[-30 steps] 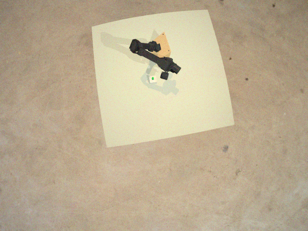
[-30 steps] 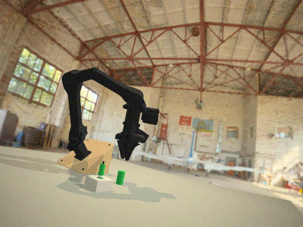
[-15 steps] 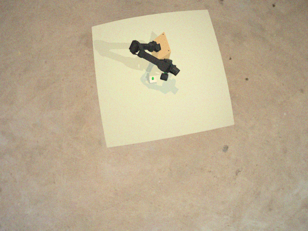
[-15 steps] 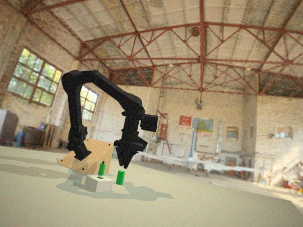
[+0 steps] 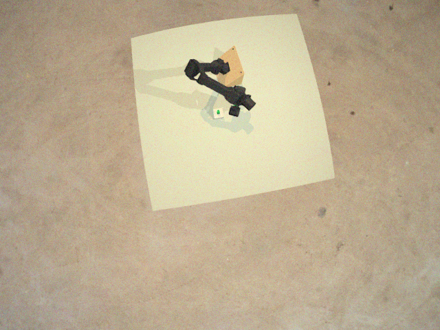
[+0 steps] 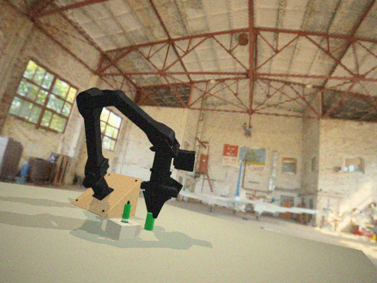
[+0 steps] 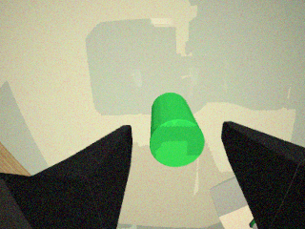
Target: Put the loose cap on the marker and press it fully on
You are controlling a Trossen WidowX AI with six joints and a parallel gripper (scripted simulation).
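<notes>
My gripper tip is 20 mm above the green cap. From my gripper tip the other things lie so: white holder block: 120 mm to the right, 20 mm below, 20 mm ahead.
</notes>
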